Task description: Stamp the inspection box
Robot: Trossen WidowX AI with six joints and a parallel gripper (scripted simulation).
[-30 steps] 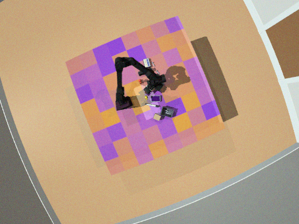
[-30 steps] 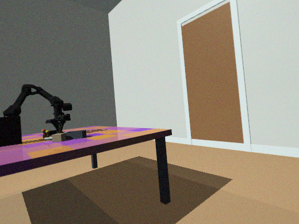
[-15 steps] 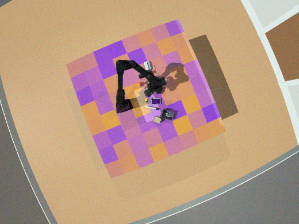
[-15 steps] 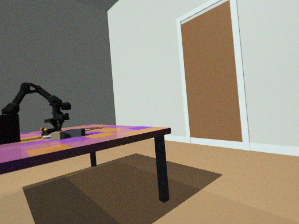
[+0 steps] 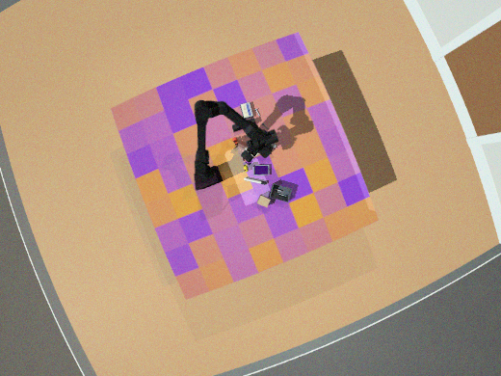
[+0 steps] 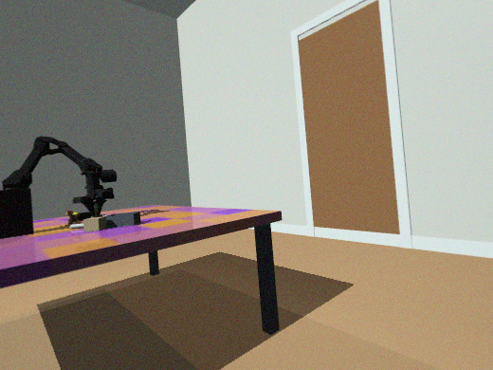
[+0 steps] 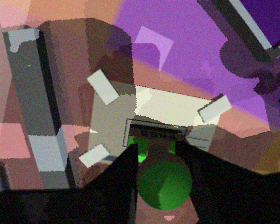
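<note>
The green stamp is right at my gripper tip. The rest, counted from my gripper tip: white card: 3 cm below; blue stamp: 10 cm to the left, 3 cm ahead, 1 cm below; grey ruler: 8 cm ahead, 2 cm to the left, 2 cm below.
</note>
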